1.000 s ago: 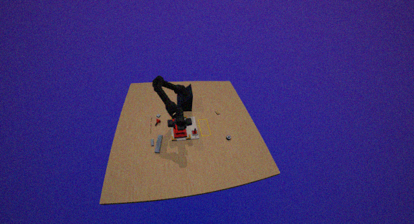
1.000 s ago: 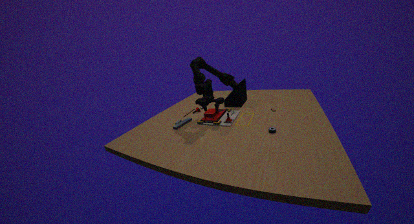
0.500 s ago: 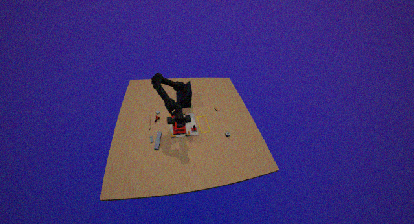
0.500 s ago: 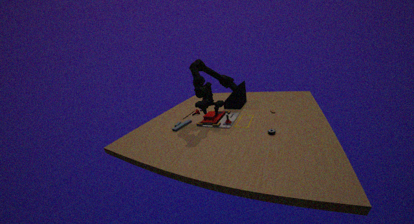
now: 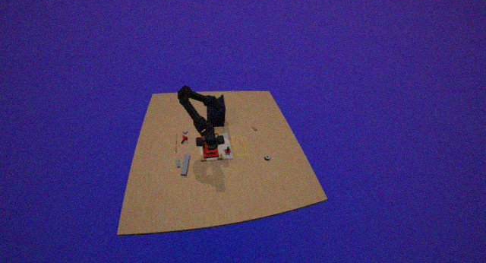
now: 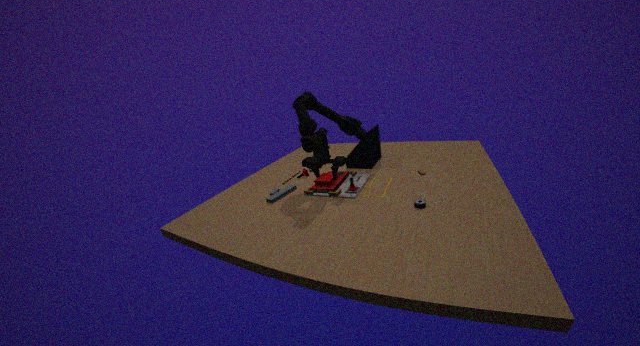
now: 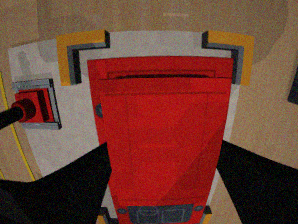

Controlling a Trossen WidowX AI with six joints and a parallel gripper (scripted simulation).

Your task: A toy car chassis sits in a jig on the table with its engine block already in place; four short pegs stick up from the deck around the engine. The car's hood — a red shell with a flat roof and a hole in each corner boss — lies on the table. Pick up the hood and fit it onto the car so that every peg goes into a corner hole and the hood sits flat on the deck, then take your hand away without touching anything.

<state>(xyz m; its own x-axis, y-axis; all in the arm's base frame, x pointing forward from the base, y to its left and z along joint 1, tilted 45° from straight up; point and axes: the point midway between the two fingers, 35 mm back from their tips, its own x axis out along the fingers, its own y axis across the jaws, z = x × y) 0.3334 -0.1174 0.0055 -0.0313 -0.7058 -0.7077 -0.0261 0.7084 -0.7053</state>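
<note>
Now: gripper tip 10 mm below the red hood. Also, from my gripper tip: grey bar (180 mm to the right, 100 mm ahead, 30 mm below); then thin rod (250 mm to the right, 100 mm behind, 30 mm below); then white jig (40 mm behind, 30 mm to the left, 30 mm below).
</note>
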